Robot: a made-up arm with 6 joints.
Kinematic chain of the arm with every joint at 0, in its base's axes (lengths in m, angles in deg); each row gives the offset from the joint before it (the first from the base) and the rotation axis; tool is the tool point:
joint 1: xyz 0 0 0.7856 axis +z
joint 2: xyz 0.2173 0 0 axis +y
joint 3: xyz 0 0 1.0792 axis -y
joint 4: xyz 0 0 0.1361 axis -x
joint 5: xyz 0.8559 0 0 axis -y
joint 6: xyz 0.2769 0 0 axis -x
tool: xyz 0 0 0
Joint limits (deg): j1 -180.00..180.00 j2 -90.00..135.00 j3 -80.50..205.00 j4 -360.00..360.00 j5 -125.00..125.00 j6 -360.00..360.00
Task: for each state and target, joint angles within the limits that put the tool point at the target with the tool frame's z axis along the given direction. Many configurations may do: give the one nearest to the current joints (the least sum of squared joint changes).
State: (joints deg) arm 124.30 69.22 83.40 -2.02 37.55 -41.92
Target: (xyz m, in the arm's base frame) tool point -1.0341 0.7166 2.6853 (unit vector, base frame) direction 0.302 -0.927 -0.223
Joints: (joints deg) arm 139.95 34.15 85.79 37.60 43.76 5.55
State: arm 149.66 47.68 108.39 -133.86 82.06 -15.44
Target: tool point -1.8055 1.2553 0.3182 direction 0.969 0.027 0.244
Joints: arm 149.83 94.97 74.79 -134.84 64.95 18.71
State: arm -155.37 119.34 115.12 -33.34 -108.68 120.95
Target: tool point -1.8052 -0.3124 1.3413 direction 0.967 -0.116 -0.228
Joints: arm -175.46 89.16 139.20 -40.98 -111.85 148.07
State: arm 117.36 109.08 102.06 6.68 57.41 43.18
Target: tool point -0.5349 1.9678 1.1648 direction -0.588 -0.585 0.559
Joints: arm 109.76 104.24 124.20 -37.98 71.60 81.53
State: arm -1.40 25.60 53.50 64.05 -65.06 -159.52
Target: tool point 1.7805 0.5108 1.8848 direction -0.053 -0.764 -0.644
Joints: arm 18.02 29.19 33.73 44.03 -19.73 -175.41
